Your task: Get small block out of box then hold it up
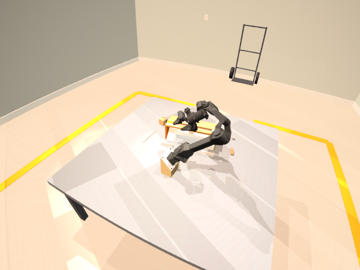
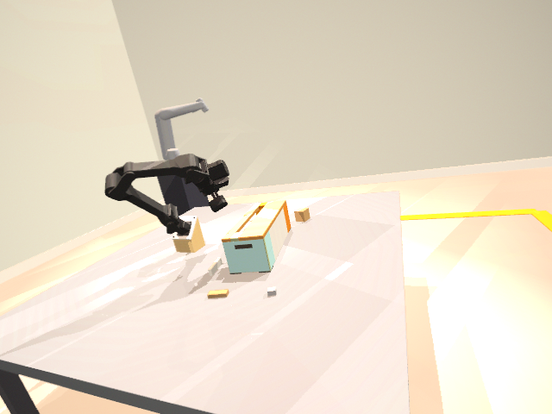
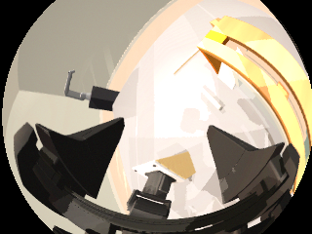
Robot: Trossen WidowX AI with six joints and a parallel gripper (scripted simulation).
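Now: gripper tip 150 mm short of the box, 150 mm above it and 40 mm to the left of it. Also, from my gripper tip: tan cube: 260 mm to the left, 250 mm ahead, 180 mm below; then thin stick: 260 mm to the left, 210 mm below, 50 mm ahead; then flat orange piece: 360 mm to the right, 200 mm below, 190 mm ahead.
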